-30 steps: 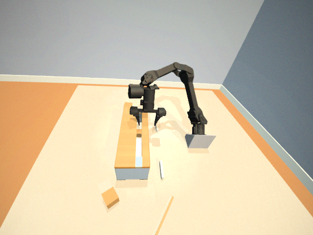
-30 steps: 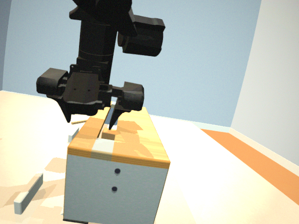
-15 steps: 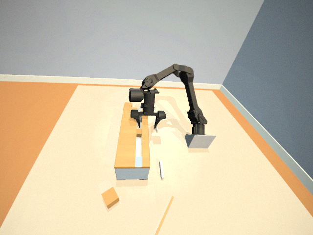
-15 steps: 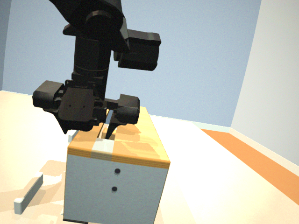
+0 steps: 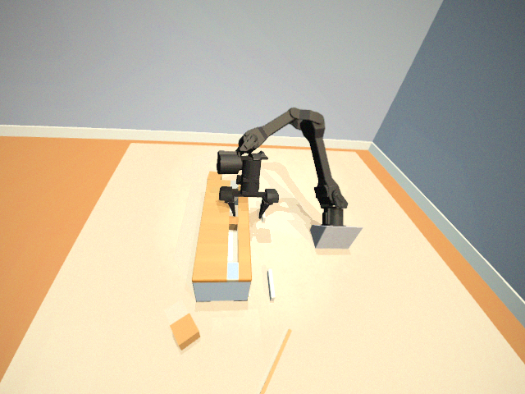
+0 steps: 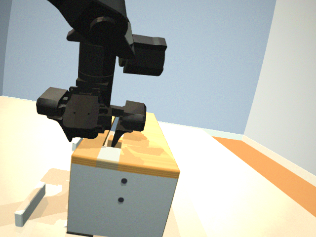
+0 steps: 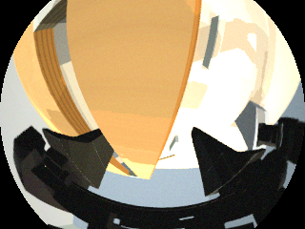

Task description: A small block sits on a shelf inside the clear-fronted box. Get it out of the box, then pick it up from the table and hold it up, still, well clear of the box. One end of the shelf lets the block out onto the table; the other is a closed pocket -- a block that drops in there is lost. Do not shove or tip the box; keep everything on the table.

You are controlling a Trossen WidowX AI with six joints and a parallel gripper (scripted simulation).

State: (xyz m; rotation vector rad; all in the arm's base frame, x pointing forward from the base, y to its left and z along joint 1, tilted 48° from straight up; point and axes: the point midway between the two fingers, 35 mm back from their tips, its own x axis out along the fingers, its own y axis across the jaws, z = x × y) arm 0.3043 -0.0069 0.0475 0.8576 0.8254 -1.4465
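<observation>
Now: the orange block 5 cm ahead of my gripper tip and 3 cm to the left of it. Also, from my gripper tip: long box (3 cm ahead, 4 cm to the left, 3 cm below); thin orange stick (6 cm behind, 39 cm to the left, 8 cm below).
</observation>
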